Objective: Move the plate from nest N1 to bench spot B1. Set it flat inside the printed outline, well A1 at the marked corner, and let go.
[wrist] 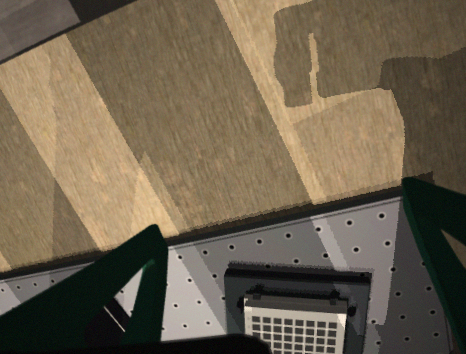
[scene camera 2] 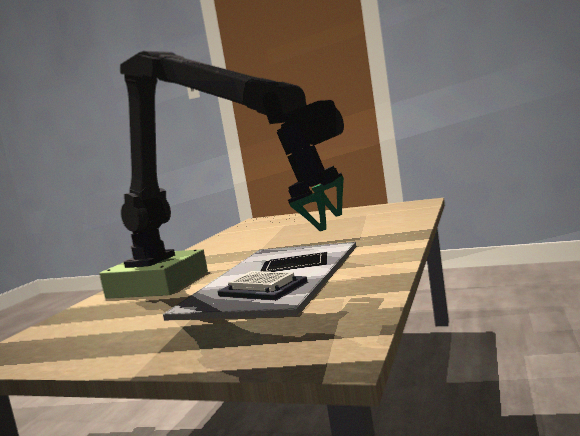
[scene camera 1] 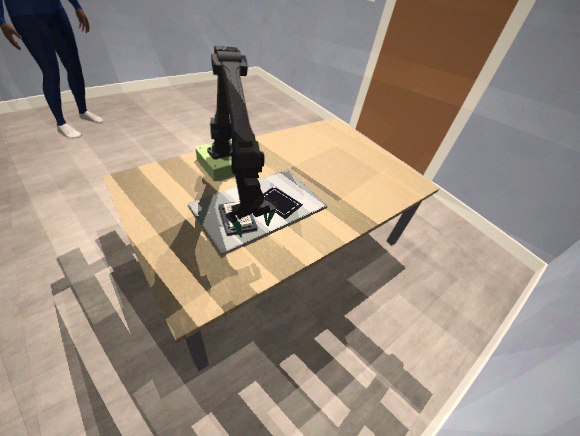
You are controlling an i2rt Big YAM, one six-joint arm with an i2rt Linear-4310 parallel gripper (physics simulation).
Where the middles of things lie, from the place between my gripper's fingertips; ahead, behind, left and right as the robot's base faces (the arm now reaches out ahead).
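The well plate [scene camera 2: 254,280] is 4 cm to the left of my hand, 20 cm behind it and 12 cm below it. There's a mat [scene camera 2: 313,258] too, and that's 14 cm below my hand, 20 cm behind it and 25 cm to the left of it.
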